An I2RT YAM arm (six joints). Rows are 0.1 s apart.
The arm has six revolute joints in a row. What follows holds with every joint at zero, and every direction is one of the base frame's.
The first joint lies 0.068 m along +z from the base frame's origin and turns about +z.
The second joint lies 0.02 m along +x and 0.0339 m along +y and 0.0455 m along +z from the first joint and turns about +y.
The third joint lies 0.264 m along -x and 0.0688 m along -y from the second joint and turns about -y.
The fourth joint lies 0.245 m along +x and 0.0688 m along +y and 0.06 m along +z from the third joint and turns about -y.
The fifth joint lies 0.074 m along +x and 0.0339 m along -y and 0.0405 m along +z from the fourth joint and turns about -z.
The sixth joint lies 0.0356 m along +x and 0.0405 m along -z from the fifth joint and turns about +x.
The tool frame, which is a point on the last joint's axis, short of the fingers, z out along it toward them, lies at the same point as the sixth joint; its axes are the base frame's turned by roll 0, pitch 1.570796 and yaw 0 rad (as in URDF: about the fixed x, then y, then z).
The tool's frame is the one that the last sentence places.
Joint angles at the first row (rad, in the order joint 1, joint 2, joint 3, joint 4, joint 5, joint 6):
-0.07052, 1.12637, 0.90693, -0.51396, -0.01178, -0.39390
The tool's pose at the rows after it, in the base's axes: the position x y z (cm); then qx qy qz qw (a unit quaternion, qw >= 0):
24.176, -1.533, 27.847, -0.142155, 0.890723, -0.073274, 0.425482
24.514, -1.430, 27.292, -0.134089, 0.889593, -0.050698, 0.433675
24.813, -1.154, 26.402, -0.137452, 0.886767, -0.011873, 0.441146
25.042, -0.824, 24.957, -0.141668, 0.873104, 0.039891, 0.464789
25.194, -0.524, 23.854, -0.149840, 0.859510, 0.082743, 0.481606
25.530, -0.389, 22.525, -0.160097, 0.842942, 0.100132, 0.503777
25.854, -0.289, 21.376, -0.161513, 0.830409, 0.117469, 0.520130
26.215, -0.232, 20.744, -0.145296, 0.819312, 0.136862, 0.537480
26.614, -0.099, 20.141, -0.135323, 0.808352, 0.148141, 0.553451
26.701, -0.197, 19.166, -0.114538, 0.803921, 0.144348, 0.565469
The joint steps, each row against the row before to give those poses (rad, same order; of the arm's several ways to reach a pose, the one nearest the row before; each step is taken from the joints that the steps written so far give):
0.00060, -0.00734, -0.04297, 0.09027, -0.03310, 0.02892
-0.00009, 0.01251, -0.01842, 0.03999, -0.03617, 0.03499
0.00150, 0.01475, -0.02911, 0.04756, -0.07333, 0.02906
-0.00081, 0.01023, -0.06840, 0.12064, -0.10481, 0.04322
0.00029, 0.01329, -0.05160, 0.09957, -0.08908, 0.03094
-0.00001, 0.02783, -0.05910, 0.13875, -0.04771, 0.00932
0.00012, 0.03426, -0.04555, 0.12225, -0.03650, 0.02494
0.00071, 0.03103, -0.03042, 0.11449, -0.01965, 0.06246
0.00530, 0.03646, -0.02454, 0.10999, -0.00598, 0.04438
0.00005, 0.03408, -0.03739, 0.10630, 0.02912, 0.03961

